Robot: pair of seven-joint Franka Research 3 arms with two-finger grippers.
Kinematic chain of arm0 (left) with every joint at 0, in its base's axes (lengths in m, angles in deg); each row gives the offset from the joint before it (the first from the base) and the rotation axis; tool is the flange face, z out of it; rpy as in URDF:
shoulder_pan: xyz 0 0 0.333 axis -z
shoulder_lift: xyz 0 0 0 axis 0.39 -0.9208 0
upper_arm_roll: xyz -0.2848 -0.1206 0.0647 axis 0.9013 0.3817 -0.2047
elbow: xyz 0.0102 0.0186 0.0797 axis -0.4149 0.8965 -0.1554
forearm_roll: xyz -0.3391 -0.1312 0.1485 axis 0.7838 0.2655 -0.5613
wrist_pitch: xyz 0 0 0 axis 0.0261 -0.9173 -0.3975
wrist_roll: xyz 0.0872 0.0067 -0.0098 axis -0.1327 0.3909 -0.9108
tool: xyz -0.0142 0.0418 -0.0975 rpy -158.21 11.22 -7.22
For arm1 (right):
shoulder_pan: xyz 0 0 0.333 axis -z
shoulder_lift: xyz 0 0 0 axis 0.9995 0.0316 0
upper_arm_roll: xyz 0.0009 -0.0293 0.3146 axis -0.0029 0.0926 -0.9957
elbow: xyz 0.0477 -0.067 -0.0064 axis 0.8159 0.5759 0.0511
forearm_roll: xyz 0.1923 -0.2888 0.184 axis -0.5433 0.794 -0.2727
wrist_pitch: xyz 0 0 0 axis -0.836 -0.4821 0.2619
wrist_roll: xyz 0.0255 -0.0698 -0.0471 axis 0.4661 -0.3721 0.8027
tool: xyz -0.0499 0.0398 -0.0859 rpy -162.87 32.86 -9
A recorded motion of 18 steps. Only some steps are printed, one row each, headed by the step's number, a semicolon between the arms.
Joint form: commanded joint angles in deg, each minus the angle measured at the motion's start. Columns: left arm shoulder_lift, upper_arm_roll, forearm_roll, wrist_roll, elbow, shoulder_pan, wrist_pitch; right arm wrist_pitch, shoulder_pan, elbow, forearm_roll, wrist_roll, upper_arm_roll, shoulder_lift.
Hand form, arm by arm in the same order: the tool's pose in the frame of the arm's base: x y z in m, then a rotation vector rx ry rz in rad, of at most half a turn. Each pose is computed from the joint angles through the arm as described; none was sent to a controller.
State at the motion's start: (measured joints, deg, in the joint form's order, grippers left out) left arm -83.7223 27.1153 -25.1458 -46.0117 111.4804 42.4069 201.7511; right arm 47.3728 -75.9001 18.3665 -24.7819 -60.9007 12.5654 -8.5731
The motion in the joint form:
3: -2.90 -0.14 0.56 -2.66 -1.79 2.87 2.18; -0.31 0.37 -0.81 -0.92 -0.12 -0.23 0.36
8: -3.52 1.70 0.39 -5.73 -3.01 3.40 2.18; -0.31 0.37 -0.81 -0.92 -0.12 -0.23 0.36
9: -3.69 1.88 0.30 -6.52 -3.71 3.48 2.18; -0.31 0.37 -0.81 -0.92 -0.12 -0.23 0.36
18: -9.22 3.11 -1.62 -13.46 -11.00 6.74 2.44; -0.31 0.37 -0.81 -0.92 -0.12 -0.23 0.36
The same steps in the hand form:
3: 0.4063 -0.3399 0.2907 2.9296 0.2107 -0.1042; 0.5255 0.0981 0.6682 -3.0348 0.0377 -0.0362
8: 0.3972 -0.3608 0.2947 2.9184 0.2252 -0.1119; 0.5255 0.0981 0.6682 -3.0348 0.0377 -0.0362
9: 0.3987 -0.3652 0.2983 2.9111 0.2361 -0.1055; 0.5255 0.0981 0.6682 -3.0348 0.0377 -0.0362
18: 0.3976 -0.4219 0.3019 2.8732 0.2692 -0.1155; 0.5255 0.0981 0.6682 -3.0348 0.0377 -0.0362

